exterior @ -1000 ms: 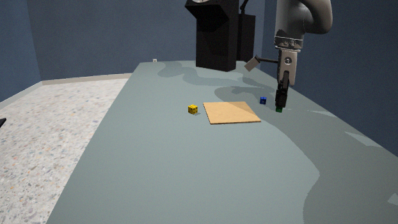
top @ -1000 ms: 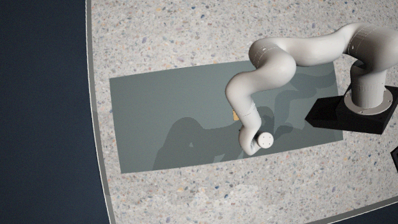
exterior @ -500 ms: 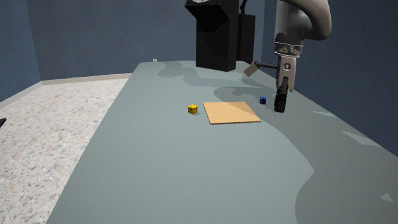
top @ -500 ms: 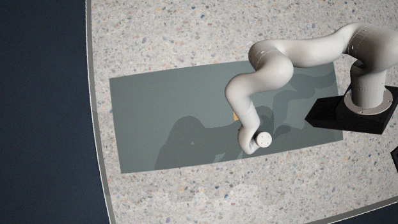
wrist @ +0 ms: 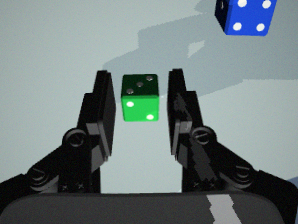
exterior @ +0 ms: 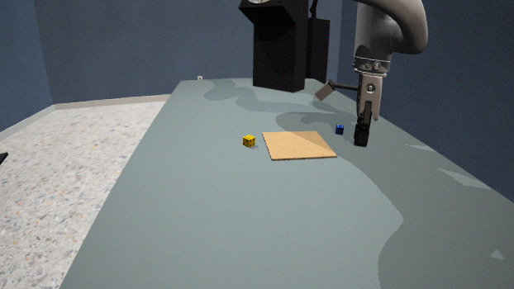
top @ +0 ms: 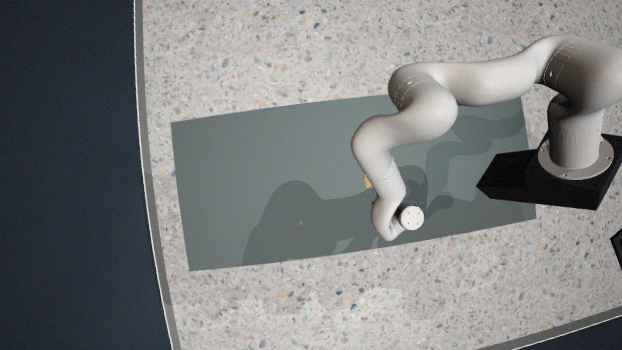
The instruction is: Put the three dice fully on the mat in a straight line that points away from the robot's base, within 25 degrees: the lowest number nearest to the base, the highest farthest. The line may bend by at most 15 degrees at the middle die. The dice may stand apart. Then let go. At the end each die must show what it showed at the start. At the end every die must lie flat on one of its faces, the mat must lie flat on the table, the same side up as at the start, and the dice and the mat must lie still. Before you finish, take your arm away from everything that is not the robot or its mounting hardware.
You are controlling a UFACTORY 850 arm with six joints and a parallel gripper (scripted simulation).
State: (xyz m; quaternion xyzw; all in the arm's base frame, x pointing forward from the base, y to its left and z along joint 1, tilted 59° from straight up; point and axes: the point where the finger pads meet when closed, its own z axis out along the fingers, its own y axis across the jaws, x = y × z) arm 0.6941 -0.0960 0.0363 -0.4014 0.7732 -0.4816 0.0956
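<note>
My hand is 1 cm above the green die. From my hand the other things lie so: blue die: 7 cm behind, 1 cm below; then tan mat: 7 cm behind, 14 cm to the right, 2 cm below; then yellow die: 12 cm behind, 24 cm to the right, 1 cm below.
</note>
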